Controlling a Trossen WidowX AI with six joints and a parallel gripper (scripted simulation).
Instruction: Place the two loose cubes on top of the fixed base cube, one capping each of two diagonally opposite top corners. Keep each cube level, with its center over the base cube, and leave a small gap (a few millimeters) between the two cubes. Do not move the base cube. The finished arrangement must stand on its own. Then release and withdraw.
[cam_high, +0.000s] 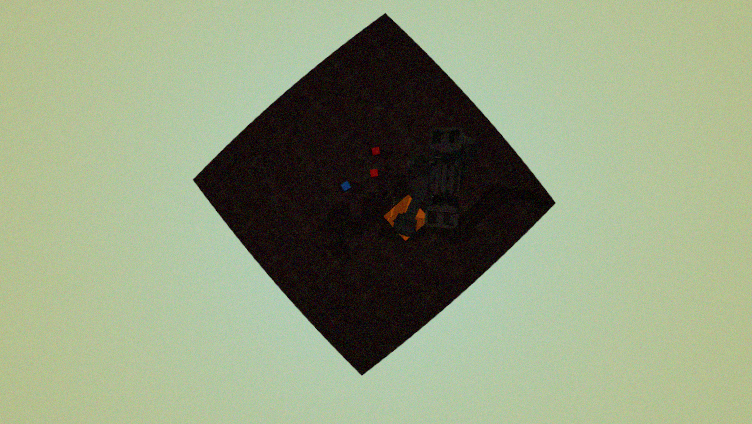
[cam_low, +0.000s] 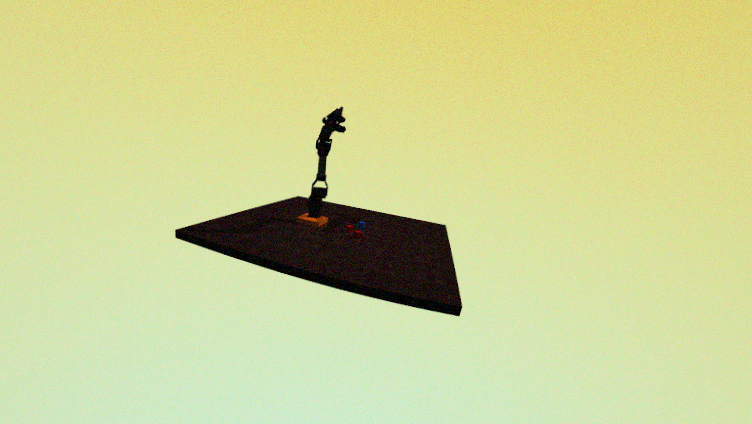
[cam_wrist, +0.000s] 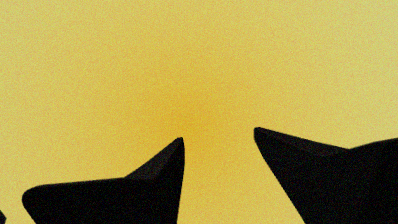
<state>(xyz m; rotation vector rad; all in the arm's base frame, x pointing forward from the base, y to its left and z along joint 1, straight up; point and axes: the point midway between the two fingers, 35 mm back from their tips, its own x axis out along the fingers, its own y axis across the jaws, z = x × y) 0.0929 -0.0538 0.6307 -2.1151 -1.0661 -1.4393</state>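
Right now my gripper tip is 680 mm above the blue cube, 190 mm short of it and 140 mm to the right of it.
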